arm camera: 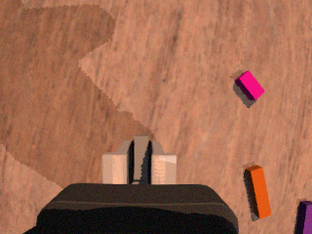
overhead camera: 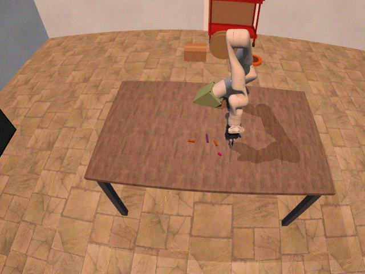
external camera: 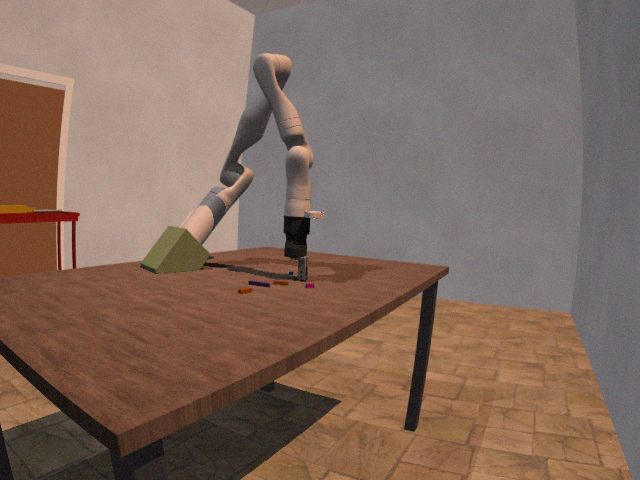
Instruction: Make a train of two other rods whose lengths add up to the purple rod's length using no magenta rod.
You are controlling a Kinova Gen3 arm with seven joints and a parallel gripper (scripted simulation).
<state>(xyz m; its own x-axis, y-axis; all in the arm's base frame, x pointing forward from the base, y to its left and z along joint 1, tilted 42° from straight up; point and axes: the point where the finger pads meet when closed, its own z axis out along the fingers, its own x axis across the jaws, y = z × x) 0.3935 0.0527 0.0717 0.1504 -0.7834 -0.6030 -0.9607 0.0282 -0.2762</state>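
Right now the blue rod is 8 cm behind my hand, 6 cm to the left of it and 2 cm below it. Also, from my hand: magenta rod 6 cm ahead, 7 cm to the right, 2 cm below; then purple rod 5 cm behind, 15 cm to the right, 2 cm below; then orange rod 2 cm behind, 24 cm to the right, 2 cm below.
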